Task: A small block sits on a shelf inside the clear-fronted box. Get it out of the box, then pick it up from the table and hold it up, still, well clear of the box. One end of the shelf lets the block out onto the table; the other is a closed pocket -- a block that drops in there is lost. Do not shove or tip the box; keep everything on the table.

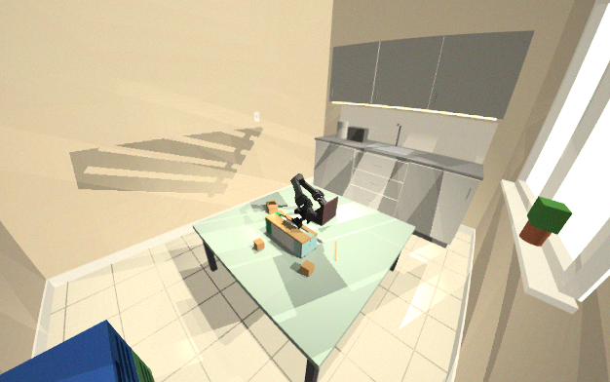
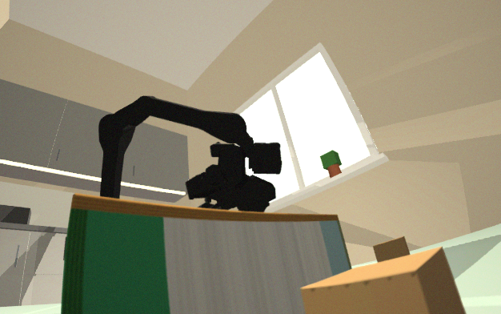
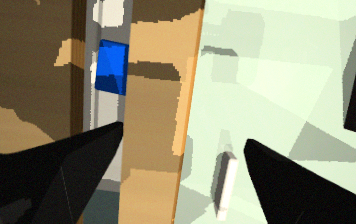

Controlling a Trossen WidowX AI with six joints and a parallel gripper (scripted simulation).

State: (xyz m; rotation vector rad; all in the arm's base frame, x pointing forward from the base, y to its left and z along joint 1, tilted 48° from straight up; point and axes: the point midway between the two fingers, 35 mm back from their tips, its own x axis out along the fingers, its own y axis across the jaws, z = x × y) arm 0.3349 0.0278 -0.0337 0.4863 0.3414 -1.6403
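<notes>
My gripper tip is 40 mm short of the small blue block, 40 mm to the left of it and 20 mm above it. From my gripper tip the other things lie so: thin stick: 50 mm behind, 250 mm to the left, 100 mm below; box: 30 mm ahead, 60 mm to the right, 50 mm below.
</notes>
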